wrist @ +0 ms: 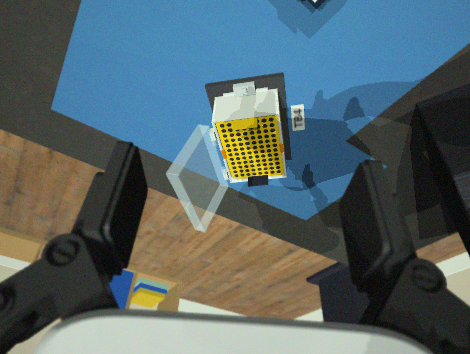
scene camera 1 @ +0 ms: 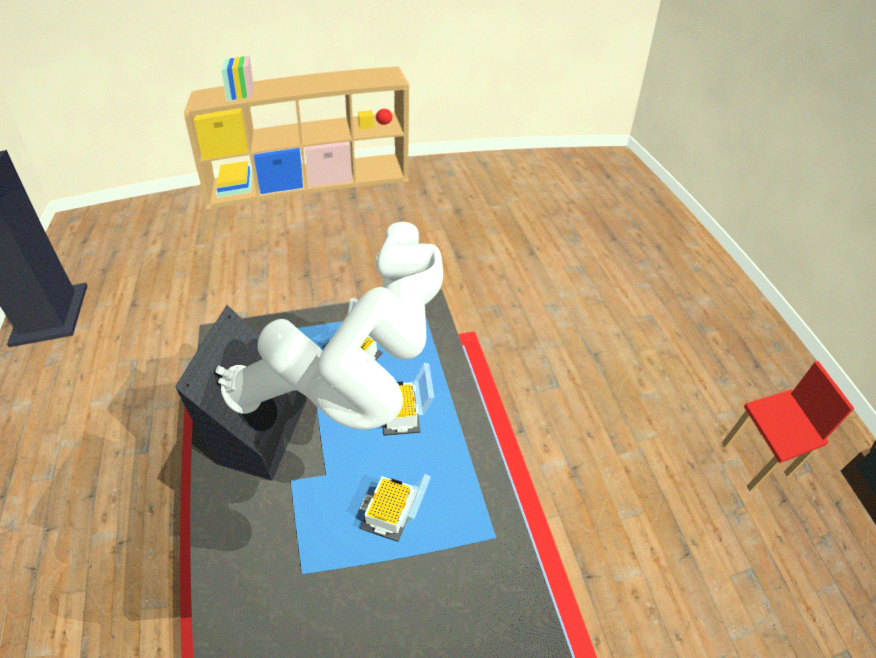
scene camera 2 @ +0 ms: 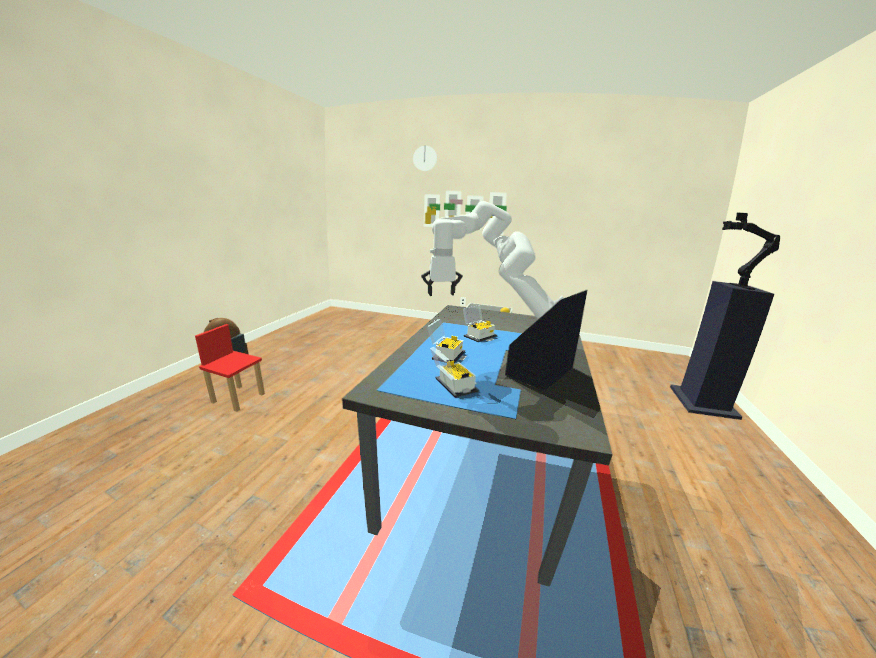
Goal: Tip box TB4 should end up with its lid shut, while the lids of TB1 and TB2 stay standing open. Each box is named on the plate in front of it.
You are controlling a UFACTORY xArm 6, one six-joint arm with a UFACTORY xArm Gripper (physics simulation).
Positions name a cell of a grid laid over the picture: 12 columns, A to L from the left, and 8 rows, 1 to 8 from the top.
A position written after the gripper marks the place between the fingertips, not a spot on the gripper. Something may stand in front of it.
Note:
In view: the gripper (scene camera 2: G4), a box (scene camera 1: F7), a box (wrist: G4) and a blue mat (scene camera 1: G7).
The gripper shows as well in the wrist view (wrist: G4). The blue mat is seen too in the wrist view (wrist: D2) and in scene camera 2 (scene camera 2: F5).

